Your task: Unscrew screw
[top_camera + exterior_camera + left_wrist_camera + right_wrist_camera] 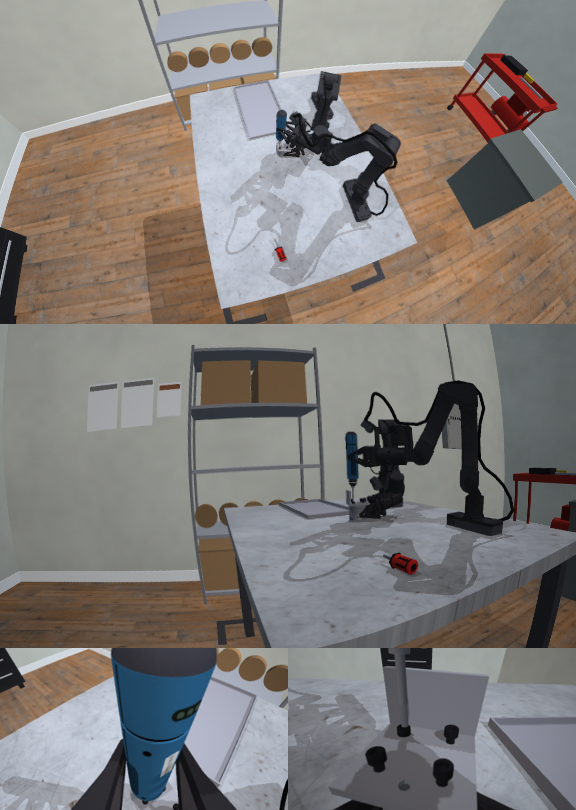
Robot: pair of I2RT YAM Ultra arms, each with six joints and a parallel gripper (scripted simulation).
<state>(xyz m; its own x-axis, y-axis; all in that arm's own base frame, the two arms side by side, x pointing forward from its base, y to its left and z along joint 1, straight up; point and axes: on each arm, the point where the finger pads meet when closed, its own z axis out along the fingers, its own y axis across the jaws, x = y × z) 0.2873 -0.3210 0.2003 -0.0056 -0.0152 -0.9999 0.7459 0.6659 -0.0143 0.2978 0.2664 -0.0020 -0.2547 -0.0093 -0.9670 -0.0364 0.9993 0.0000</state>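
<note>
Right now the joint module is right at my right hand. From my right hand the other things lie so: screw: 4 cm above, 2 cm ahead, 1 cm to the left; then grey bracket: 5 cm above; then bit: 7 cm above, 2 cm ahead, 1 cm to the left.
</note>
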